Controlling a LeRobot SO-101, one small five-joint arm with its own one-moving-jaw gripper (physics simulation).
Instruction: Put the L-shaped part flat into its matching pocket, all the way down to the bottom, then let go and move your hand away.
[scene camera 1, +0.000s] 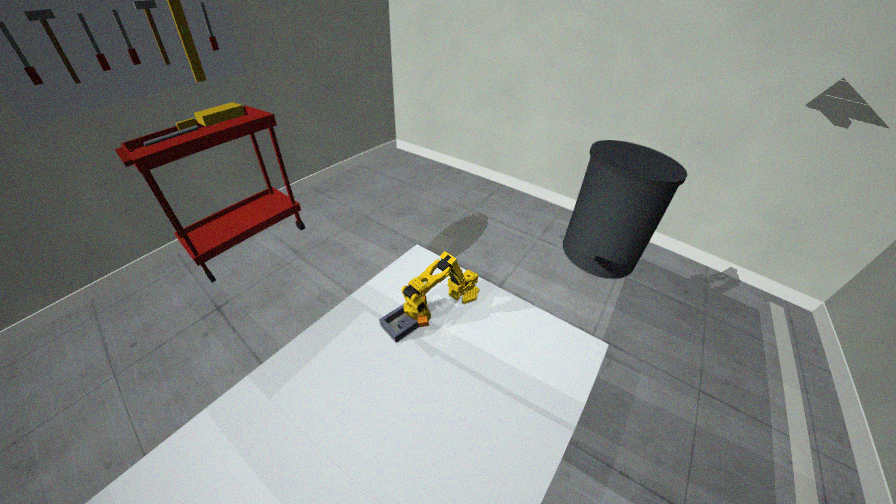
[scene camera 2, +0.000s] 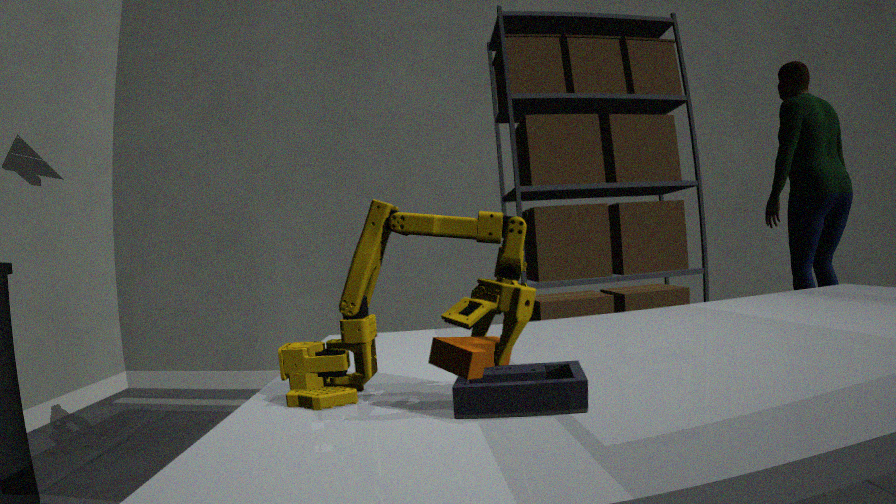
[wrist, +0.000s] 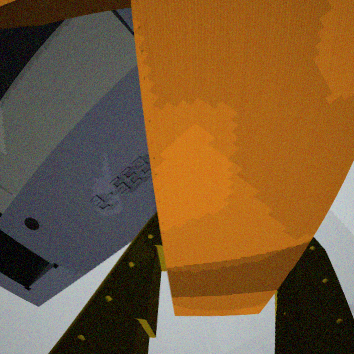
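Pixels of known places: hand at its tool point: (scene camera 1: 419, 319) (scene camera 2: 497, 361) (wrist: 174, 220); arm's base at its link origin: (scene camera 1: 460, 295) (scene camera 2: 341, 396).
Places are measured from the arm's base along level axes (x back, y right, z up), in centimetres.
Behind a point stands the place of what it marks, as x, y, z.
The orange L-shaped part (scene camera 1: 422, 321) @[-20.9, 0.6, 6.3] (scene camera 2: 462, 356) @[-15.3, 10.1, 6.6] (wrist: 225, 150) is held tilted in my gripper (scene camera 1: 418, 315) @[-19.8, 3.0, 4.1] (scene camera 2: 494, 348) @[-19.8, 3.0, 4.1] (wrist: 232, 239), which is shut on it with one jaw on each side. The dark grey pocket block (scene camera 1: 407, 334) @[-24.9, 3.9, 0.5] (scene camera 2: 520, 401) @[-20.9, 12.4, 1.8] (wrist: 75, 240) @[-23.1, 5.2, 3.6] lies on the white table. In scene camera 2, the part overlaps the block's left end and rim, and sits mostly left of the opening; whether they touch is unclear. In the wrist view, the pocket opening and engraved marks show left of the part, which hides the rest of the block.
The arm's yellow base stands on the white table (scene camera 1: 375, 401) @[-47.3, -3.9, 0.0] (scene camera 2: 401, 463) @[-9.0, 21.7, 0.0], near its edge. A red cart (scene camera 1: 206, 145) and a dark bin (scene camera 1: 620, 213) stand on the floor. A shelf rack (scene camera 2: 601, 100) with boxes and a person (scene camera 2: 814, 150) are beyond the table.
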